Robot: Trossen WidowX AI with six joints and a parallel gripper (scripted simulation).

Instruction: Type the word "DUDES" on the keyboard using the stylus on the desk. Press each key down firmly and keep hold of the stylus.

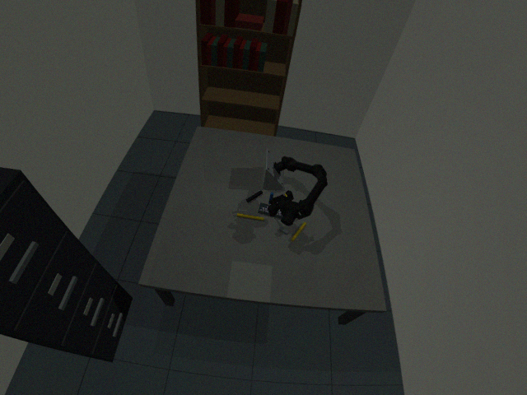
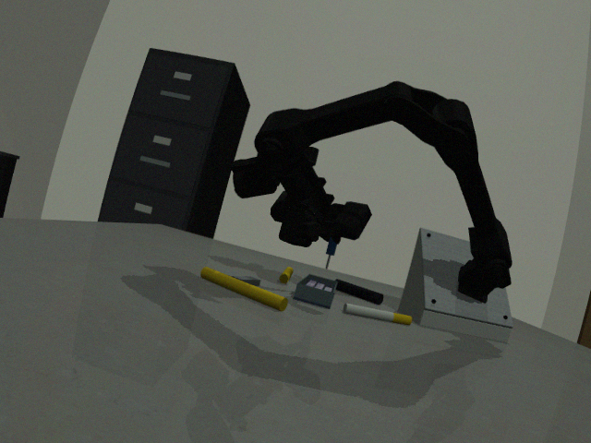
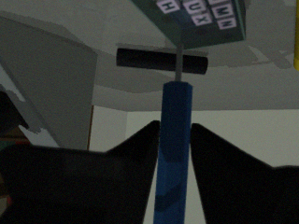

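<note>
Right now the long yellow cylinder is 110 mm ahead of my gripper tip, 200 mm to the left of it and 100 mm below it. The rest, counted from my gripper tip: blue stylus (10 mm below); then black cylinder (80 mm behind, 100 mm to the right, 90 mm below); then stylus tip (50 mm below).
</note>
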